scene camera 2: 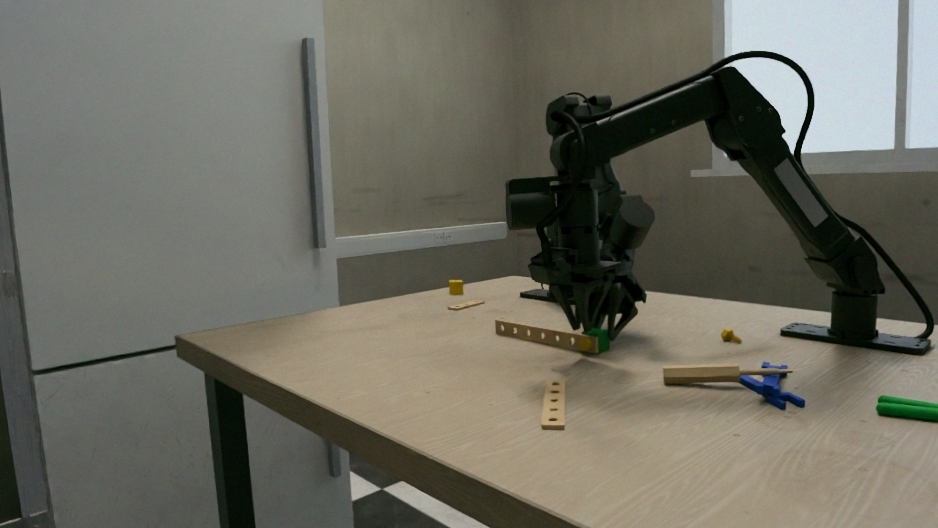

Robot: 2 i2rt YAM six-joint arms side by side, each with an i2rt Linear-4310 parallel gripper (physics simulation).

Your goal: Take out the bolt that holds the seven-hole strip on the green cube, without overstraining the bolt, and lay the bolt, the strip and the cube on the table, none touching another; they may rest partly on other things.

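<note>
The seven-hole strip [541, 334] stands on edge, its holes facing the camera, at the middle of the scene view. Its right end is against the green cube [599, 333]. The yellow bolt head [588, 344] shows at that end of the strip; how far the bolt is in cannot be told. My right gripper [611, 334] is shut on the green cube and holds the joined parts a little above the table. My left gripper [578, 327] is shut and empty, pointing down just above and beside the strip's right end. The fingertips partly overlap in this view.
A short holed strip [553, 413] lies in front on the table [426, 400]. Right of it are a wooden-handled pointed tool [702, 375], a blue part [771, 391], green rods [909, 411] and another yellow bolt [727, 335]. A yellow block [455, 287] and a small strip [466, 304] are at the back.
</note>
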